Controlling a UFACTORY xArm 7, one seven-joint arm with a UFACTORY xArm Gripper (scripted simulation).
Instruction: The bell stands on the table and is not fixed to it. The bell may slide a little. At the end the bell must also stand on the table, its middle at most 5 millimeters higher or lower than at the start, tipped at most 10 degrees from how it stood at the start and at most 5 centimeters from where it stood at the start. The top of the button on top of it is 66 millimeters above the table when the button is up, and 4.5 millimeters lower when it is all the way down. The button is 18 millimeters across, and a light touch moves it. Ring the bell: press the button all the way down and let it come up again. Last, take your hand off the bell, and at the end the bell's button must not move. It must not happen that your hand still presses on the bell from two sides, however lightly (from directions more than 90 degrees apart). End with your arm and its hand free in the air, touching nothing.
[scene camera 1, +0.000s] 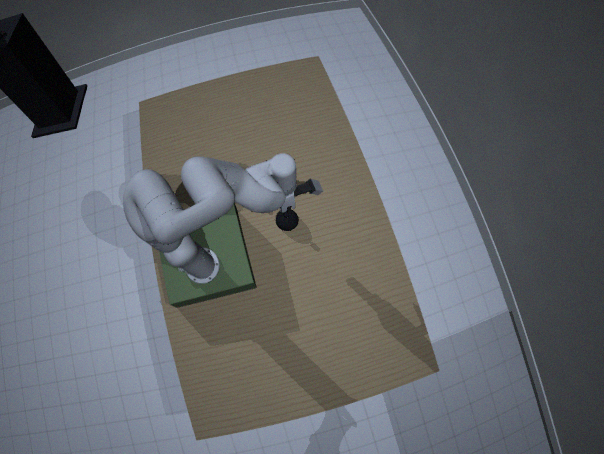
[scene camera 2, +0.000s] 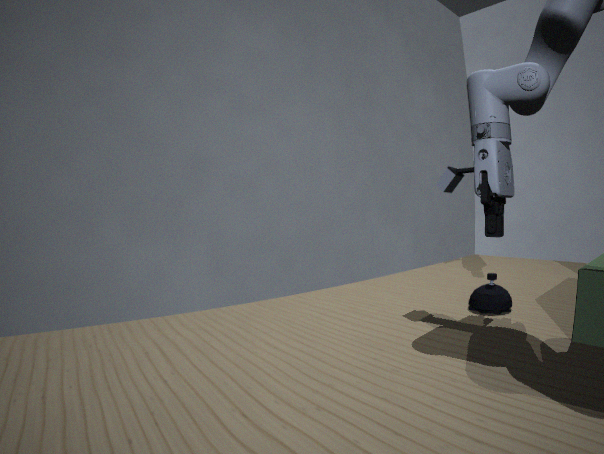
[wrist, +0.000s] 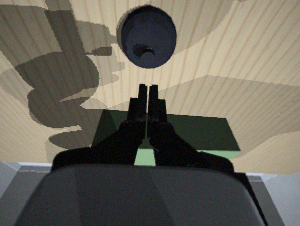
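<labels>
My gripper (scene camera 2: 494, 236) is 69 cm from the lens, and there's a bell (scene camera 2: 490, 298) that's 67 cm from the lens.
</labels>
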